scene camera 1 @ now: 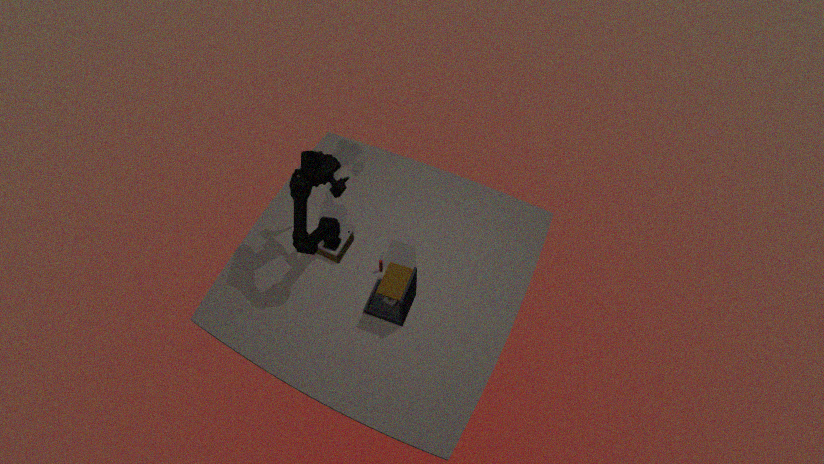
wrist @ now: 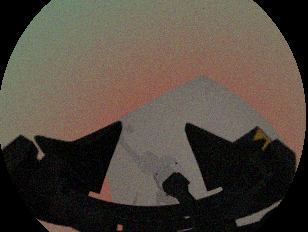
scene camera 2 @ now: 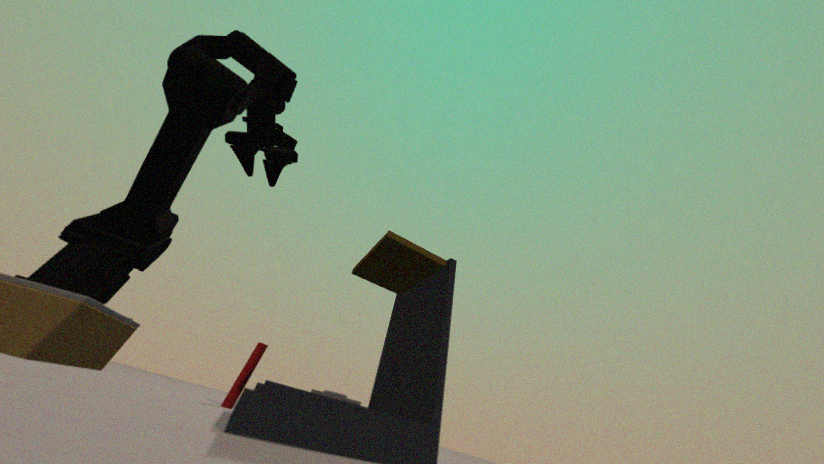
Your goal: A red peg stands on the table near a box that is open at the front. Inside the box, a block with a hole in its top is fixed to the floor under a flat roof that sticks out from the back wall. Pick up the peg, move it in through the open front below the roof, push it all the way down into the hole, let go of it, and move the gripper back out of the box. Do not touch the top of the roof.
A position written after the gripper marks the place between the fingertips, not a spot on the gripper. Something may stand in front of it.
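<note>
Open and holding nothing, the gripper [scene camera 1: 342,169] [scene camera 2: 260,181] is visible in the wrist view too, where the picture shows the gripper [wrist: 154,125]. The scene also has a yellow roof [scene camera 1: 392,285], a back wall [scene camera 2: 410,381] and a red peg [scene camera 2: 236,389]. The wrist view does not show the peg, hidden by the gripper.
</note>
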